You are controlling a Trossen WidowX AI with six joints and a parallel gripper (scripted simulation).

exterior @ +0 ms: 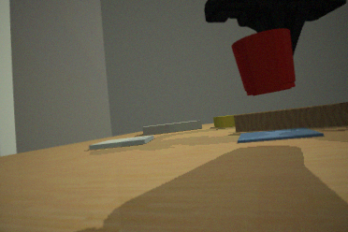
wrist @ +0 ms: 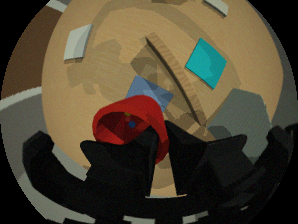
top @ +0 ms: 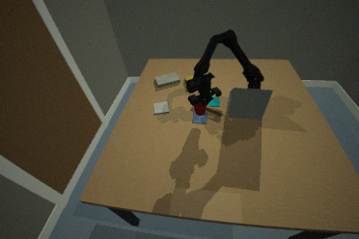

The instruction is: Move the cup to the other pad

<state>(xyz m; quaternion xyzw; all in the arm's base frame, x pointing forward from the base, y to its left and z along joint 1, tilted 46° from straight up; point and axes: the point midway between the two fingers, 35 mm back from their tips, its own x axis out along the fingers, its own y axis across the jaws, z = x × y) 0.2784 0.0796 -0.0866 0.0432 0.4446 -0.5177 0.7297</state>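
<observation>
My gripper tip is now 15 cm to the left of the cyan pad, 10 cm above it and 4 cm past it. Round my gripper tip: red cup 2 cm to the left, 2 cm ahead; then blue pad 10 cm below, 2 cm to the left, 2 cm ahead; then low wooden wall 9 cm below, 7 cm to the right, 1 cm behind.
</observation>
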